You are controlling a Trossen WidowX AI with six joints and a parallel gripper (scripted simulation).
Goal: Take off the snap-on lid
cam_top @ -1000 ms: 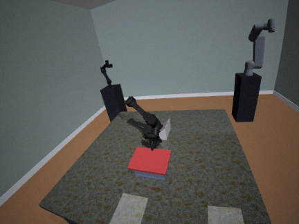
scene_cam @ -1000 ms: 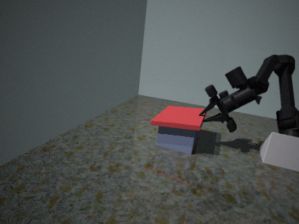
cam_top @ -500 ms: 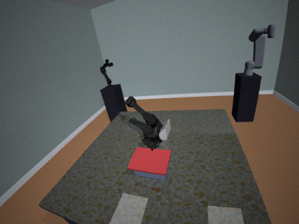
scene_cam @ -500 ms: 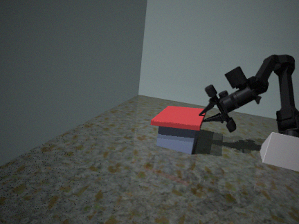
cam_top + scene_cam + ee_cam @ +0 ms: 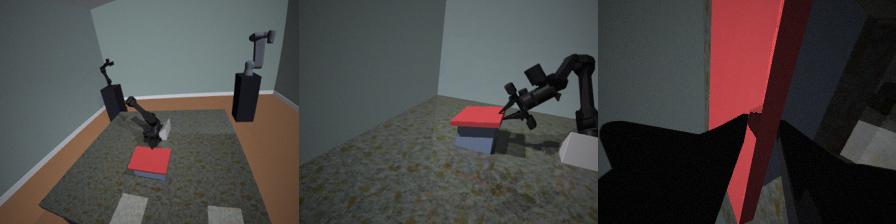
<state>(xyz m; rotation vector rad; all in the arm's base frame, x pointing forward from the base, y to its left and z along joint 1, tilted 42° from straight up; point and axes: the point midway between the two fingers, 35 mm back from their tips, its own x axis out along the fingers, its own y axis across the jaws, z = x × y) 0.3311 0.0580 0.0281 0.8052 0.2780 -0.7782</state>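
Right now the lid is 80 mm ahead of my gripper tip and 10 mm below it. Also, from my gripper tip: storage box: 70 mm below, 70 mm ahead.
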